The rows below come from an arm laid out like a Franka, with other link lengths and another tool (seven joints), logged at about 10 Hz.
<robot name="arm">
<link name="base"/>
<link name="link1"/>
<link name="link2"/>
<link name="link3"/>
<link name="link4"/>
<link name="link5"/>
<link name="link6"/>
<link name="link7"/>
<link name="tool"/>
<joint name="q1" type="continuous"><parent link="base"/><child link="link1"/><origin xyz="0 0 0.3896" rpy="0 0 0"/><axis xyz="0 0 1"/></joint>
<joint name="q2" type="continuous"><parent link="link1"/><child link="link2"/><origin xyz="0 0 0" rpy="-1.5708 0 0"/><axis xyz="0 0 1"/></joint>
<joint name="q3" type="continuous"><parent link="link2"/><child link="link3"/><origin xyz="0 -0.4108 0" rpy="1.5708 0 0"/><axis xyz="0 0 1"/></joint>
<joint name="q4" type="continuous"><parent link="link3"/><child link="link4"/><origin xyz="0.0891 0 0" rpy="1.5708 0 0"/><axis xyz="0 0 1"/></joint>
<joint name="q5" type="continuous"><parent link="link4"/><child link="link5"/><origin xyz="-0.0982 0.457 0" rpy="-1.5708 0 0"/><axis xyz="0 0 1"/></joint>
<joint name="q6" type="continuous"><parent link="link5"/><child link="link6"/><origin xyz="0 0 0" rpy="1.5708 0 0"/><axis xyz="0 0 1"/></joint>
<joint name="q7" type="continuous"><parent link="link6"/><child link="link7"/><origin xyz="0.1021 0 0" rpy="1.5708 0 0"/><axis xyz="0 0 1"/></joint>
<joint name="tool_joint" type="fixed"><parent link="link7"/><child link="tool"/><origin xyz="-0.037 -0.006 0.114" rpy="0 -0.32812 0.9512"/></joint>
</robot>
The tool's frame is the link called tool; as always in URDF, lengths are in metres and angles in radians. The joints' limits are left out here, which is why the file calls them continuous.
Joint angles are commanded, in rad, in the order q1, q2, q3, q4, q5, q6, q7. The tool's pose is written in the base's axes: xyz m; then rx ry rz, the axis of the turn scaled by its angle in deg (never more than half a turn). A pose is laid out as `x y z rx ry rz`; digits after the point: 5 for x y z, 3 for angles.
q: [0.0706 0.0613 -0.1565 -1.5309 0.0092 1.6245 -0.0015]
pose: 0.64011 -0.04429 0.77118 -146.663 83.108 21.672
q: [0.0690 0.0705 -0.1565 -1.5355 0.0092 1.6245 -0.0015]
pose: 0.64338 -0.04509 0.76290 -146.734 83.497 22.703
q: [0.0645 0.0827 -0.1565 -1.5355 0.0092 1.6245 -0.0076]
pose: 0.64761 -0.04792 0.75508 -146.967 83.648 23.620
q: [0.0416 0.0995 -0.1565 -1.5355 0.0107 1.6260 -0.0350]
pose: 0.65232 -0.06333 0.74433 -147.299 83.609 24.846
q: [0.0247 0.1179 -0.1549 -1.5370 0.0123 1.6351 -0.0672]
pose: 0.65838 -0.07434 0.73210 -148.169 82.606 25.831
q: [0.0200 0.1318 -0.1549 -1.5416 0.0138 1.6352 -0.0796]
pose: 0.66236 -0.07764 0.72055 -148.578 82.334 27.377
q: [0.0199 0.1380 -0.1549 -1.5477 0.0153 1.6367 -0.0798]
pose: 0.66415 -0.07754 0.71334 -148.560 82.463 28.269
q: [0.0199 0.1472 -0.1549 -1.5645 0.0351 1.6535 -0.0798]
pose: 0.66801 -0.07564 0.69947 -147.614 82.101 29.406
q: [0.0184 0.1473 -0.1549 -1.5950 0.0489 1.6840 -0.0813]
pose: 0.66888 -0.07576 0.68524 -146.847 81.826 29.687
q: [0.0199 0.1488 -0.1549 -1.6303 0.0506 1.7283 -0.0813]
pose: 0.67082 -0.07530 0.66828 -146.763 81.738 29.093
